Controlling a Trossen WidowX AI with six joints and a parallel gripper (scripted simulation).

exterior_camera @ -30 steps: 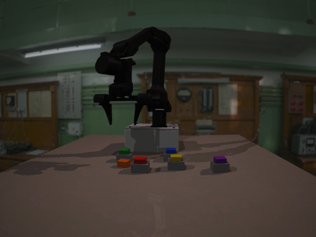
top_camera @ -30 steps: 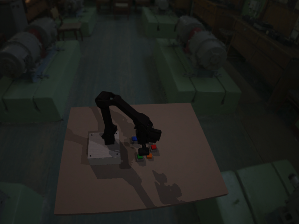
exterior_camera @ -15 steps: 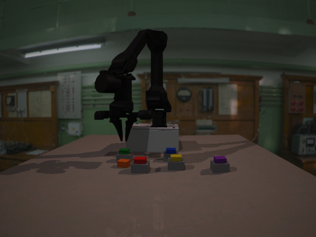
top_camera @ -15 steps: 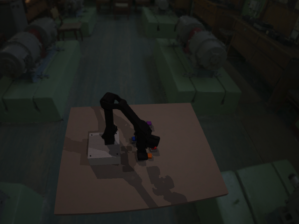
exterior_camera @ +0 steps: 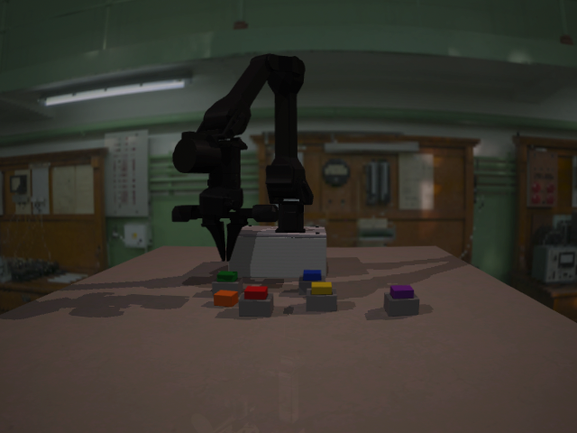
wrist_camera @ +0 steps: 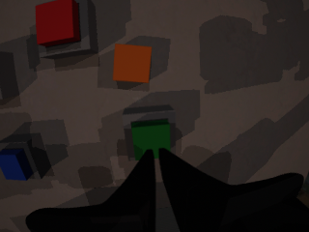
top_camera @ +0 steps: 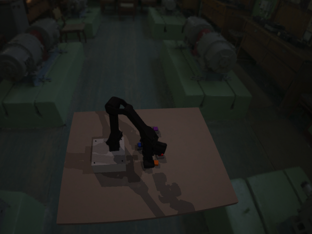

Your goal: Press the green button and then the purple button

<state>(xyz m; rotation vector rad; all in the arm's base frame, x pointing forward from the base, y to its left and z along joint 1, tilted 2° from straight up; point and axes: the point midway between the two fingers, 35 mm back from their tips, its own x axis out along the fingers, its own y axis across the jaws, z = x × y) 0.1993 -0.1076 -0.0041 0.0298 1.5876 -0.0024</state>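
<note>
Now: gripper tip 3 cm above the green button. Also, from my gripper tip: red button: 10 cm ahead, 7 cm to the left, 3 cm below; blue button: 16 cm to the left, 3 cm below, 2 cm behind; orange block: 7 cm ahead, 5 cm below, 1 cm to the left.
</note>
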